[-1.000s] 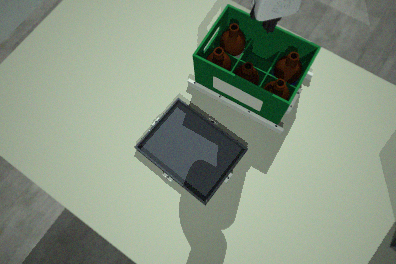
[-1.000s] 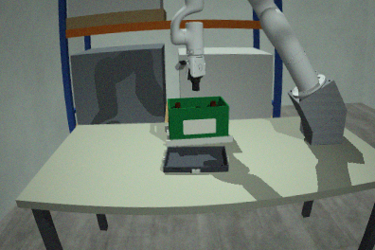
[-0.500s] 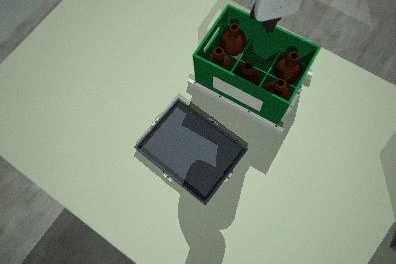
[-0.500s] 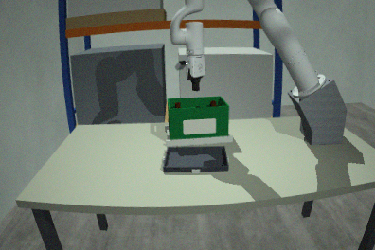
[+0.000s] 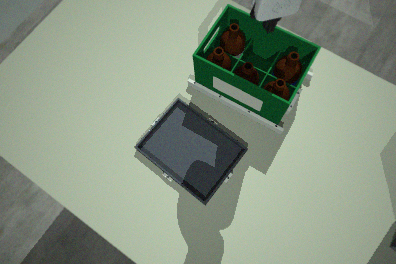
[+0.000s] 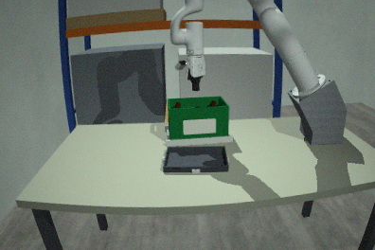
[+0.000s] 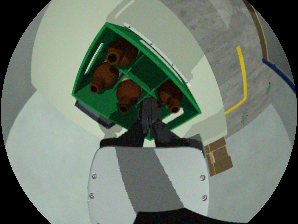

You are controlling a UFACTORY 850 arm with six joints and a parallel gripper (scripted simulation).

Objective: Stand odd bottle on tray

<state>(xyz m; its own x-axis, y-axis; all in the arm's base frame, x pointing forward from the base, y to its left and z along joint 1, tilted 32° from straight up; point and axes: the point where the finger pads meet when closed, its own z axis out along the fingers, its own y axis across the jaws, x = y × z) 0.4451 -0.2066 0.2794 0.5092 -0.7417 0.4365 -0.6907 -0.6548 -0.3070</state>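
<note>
Now: the green crate 16 cm below my hand, 4 cm to the left of it and 1 cm ahead of it. From my hand the other things lie so: dark grey tray 31 cm to the left, 23 cm below, 9 cm ahead.
</note>
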